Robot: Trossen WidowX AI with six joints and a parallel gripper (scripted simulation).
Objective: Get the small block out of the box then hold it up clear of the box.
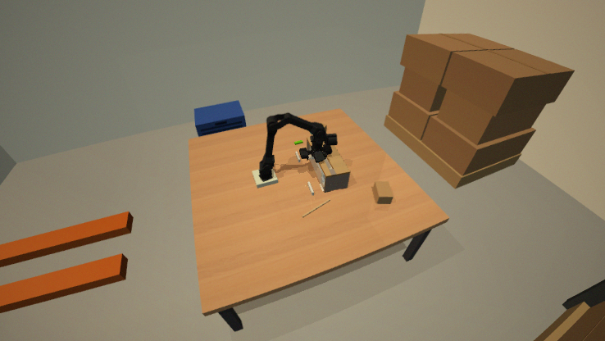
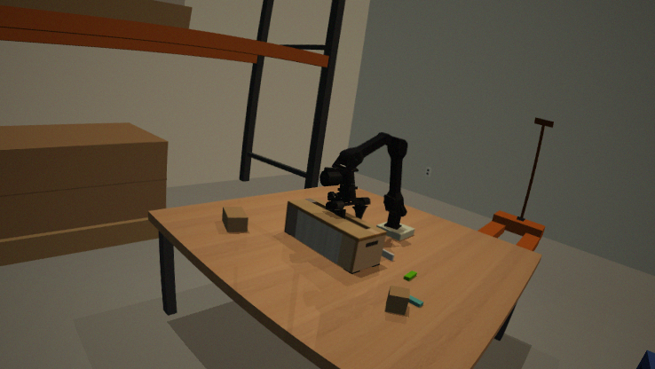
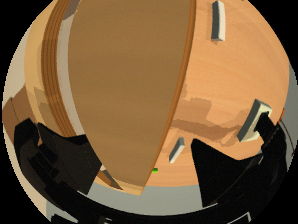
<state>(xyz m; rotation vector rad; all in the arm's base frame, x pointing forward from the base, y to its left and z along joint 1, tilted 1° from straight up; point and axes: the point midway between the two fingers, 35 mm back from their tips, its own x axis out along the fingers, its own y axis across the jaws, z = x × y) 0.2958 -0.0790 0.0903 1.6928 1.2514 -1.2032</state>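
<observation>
The box lies 30 mm ahead of my gripper tip, 30 mm to the right of it and 20 mm below it. Also, from my gripper tip: thin stick: 170 mm behind, 270 mm to the right, 80 mm below; then cardboard cube: 290 mm ahead, 320 mm to the left, 60 mm below.
</observation>
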